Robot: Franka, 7 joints.
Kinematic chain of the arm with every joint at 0, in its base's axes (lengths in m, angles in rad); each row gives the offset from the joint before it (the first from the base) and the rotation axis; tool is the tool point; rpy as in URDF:
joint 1: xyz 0 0 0.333 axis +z
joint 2: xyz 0 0 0 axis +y
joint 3: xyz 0 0 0.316 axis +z
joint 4: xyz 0.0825 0 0 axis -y
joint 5: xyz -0.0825 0 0.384 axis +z
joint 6: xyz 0 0 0 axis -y
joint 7: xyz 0.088 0 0 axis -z
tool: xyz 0 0 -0.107 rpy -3.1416 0 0
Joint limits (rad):
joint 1: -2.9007..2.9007
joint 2: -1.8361..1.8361
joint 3: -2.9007..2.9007
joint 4: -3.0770..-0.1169
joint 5: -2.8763..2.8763
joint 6: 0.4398..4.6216
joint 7: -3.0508..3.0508
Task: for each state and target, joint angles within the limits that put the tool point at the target. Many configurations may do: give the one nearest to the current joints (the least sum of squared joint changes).
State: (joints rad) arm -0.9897 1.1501 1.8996 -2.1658 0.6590 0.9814 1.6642
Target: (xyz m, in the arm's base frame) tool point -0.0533 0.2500 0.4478
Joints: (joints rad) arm -0.5850 0.8339 2.1304 -2.6319 0.6417 1.1008 1.6642
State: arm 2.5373 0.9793 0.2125 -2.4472 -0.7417 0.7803 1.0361
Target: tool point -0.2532 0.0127 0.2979
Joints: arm 2.8089 0.2819 0.5406 -2.5424 -0.5439 0.4398 1.0361
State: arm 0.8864 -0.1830 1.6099 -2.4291 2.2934 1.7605 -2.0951
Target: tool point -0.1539 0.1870 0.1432
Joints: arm 0.6893 -0.3370 1.6209 -3.0646 2.2593 1.9629 -2.0951
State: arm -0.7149 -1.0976 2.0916 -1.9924 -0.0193 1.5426 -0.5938
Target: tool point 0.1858 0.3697 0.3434
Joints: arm -0.5335 -1.0592 1.6281 -2.1825 -0.1477 1.2564 -0.5938
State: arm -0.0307 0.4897 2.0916 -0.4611 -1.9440 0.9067 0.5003
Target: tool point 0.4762 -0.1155 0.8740
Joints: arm -0.3660 0.5836 2.0108 -0.1847 -2.0348 0.8770 0.5003
